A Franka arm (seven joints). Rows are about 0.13 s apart.
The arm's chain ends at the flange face. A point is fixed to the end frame.
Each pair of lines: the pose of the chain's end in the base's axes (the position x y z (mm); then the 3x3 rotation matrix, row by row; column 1 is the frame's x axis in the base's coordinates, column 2 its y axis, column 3 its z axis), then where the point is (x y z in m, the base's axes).
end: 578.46 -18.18 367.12; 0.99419 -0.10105 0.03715; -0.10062 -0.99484 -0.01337; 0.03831 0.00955 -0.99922
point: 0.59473 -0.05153 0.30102
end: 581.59 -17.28 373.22; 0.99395 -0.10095 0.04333; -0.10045 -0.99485 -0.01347; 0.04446 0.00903 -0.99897
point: 0.59828 -0.05063 0.30722
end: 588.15 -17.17 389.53; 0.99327 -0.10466 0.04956; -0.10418 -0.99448 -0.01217; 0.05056 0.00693 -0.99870
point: 0.60513 -0.05049 0.32359
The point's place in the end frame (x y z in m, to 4 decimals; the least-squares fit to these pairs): 0.0170 0.0309 0.0671
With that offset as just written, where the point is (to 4 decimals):
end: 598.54 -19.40 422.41; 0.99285 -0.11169 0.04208; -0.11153 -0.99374 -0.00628; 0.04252 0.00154 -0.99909
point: 0.6148 -0.0524 0.3561
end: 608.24 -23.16 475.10; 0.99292 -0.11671 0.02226; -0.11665 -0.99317 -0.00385; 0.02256 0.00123 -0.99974
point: 0.6230 -0.0561 0.4084
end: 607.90 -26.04 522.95; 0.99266 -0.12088 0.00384; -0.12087 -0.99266 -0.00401; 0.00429 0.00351 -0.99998
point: 0.6213 -0.0590 0.4560
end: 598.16 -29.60 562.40; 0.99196 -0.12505 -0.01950; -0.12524 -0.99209 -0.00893; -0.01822 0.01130 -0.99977
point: 0.6099 -0.0630 0.4954
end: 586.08 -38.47 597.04; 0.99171 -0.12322 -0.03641; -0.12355 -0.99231 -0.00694; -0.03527 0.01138 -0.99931
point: 0.5967 -0.0717 0.5297
